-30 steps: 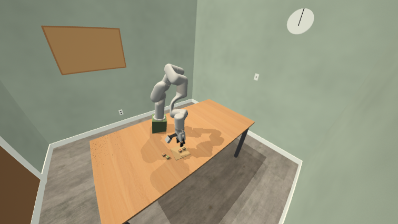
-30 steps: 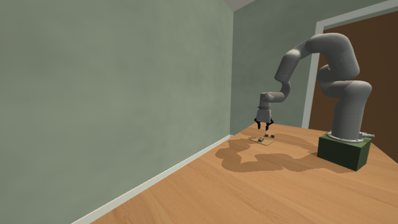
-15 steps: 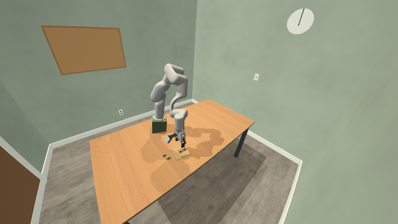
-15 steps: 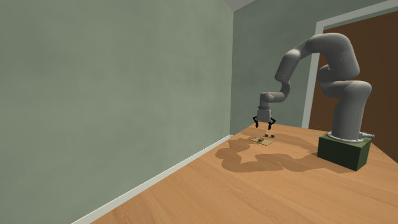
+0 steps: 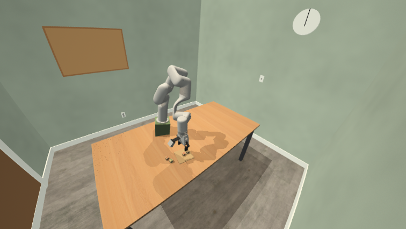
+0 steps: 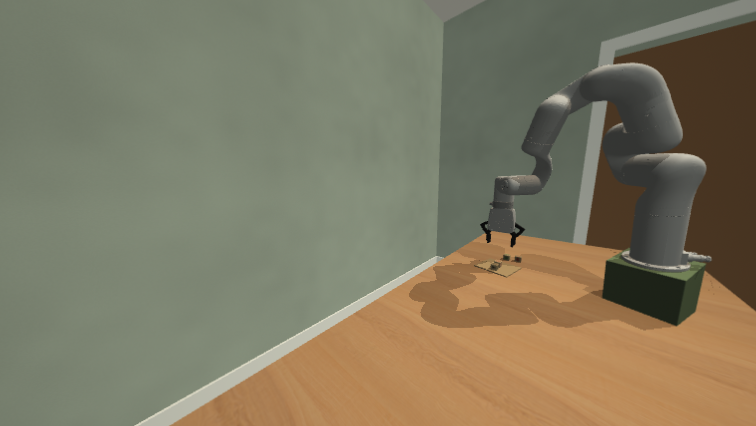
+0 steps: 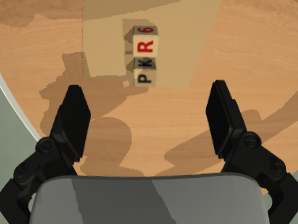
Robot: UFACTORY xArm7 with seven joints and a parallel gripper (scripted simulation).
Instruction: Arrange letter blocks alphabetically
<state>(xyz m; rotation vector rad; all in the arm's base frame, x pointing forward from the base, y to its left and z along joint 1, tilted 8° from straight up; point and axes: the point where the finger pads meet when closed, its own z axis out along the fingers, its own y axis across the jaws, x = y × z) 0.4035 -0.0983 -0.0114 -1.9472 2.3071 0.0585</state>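
Now: the green-topped block 30 mm behind my hand, 120 mm to the right of it and 100 mm below it. Round my hand: tan mat: 10 mm to the left, 110 mm below.
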